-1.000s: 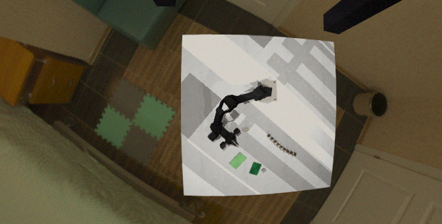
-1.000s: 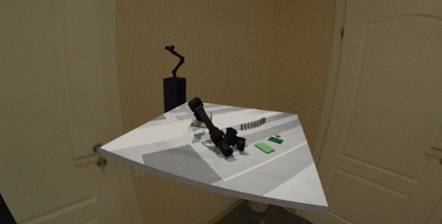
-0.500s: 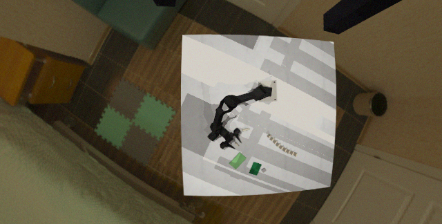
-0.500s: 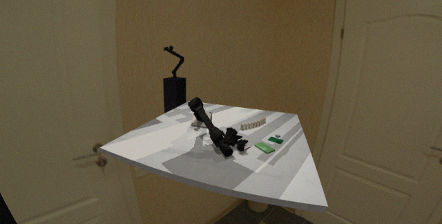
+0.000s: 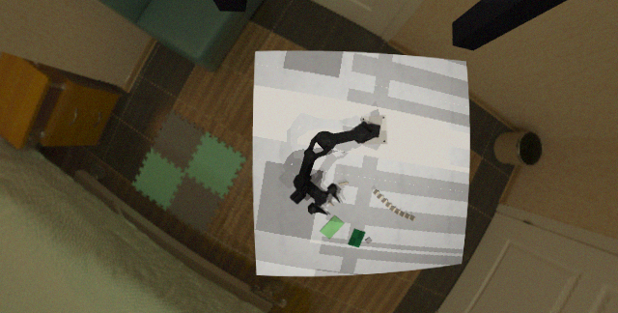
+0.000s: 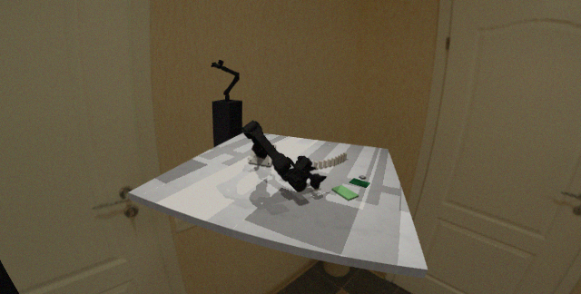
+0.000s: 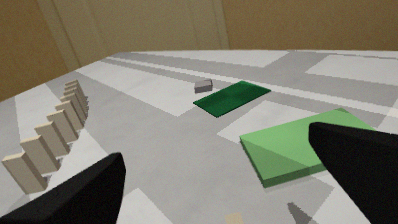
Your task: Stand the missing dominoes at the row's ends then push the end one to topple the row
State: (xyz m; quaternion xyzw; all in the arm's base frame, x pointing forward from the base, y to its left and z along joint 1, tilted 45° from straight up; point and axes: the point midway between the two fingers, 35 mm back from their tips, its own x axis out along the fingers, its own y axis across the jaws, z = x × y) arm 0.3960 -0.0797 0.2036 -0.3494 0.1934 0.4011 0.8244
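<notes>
Now: the light green flat pad 13 cm ahead of my gripper tip, 2 cm to the left of it and 9 cm below it. Round my gripper tip: metal piece (20 cm ahead, 24 cm to the left, 9 cm below); then dark green pad (19 cm ahead, 17 cm to the left, 10 cm below).
</notes>
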